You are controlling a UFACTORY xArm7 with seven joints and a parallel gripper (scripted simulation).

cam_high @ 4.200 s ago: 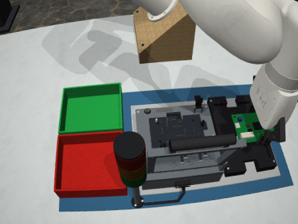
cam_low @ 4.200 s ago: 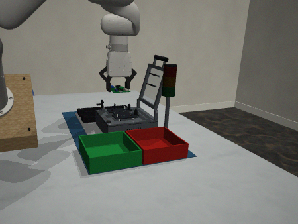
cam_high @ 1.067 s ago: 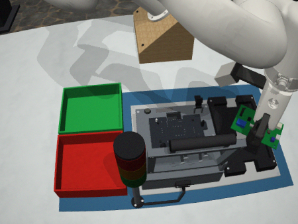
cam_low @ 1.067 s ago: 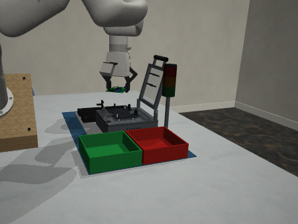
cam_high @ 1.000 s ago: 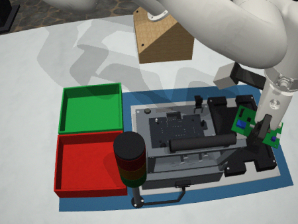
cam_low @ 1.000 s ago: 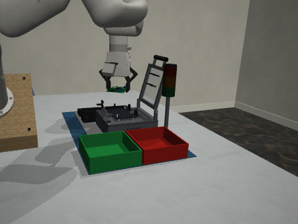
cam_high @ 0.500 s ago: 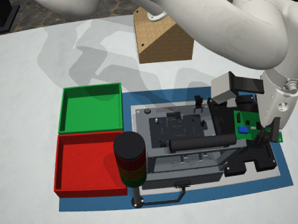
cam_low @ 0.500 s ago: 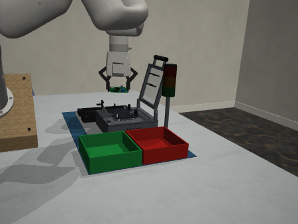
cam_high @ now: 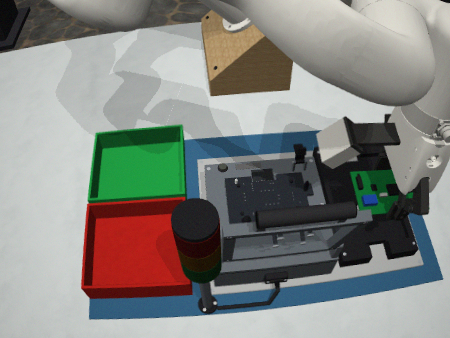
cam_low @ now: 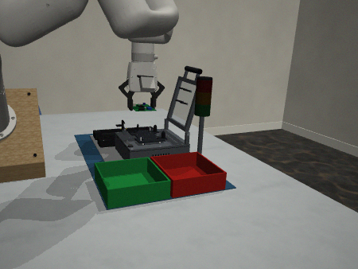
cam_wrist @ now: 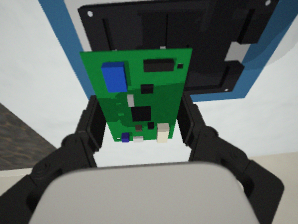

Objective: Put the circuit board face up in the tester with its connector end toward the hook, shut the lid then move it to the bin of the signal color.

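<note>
Now: hand right at the green circuit board. From my hand the other things lie so: tester plate: 4 cm behind, 16 cm to the right, 5 cm below; then tester lid: 8 cm ahead, 17 cm to the right, 6 cm above; then latch hook: 10 cm behind, 11 cm to the right, 4 cm below.
</note>
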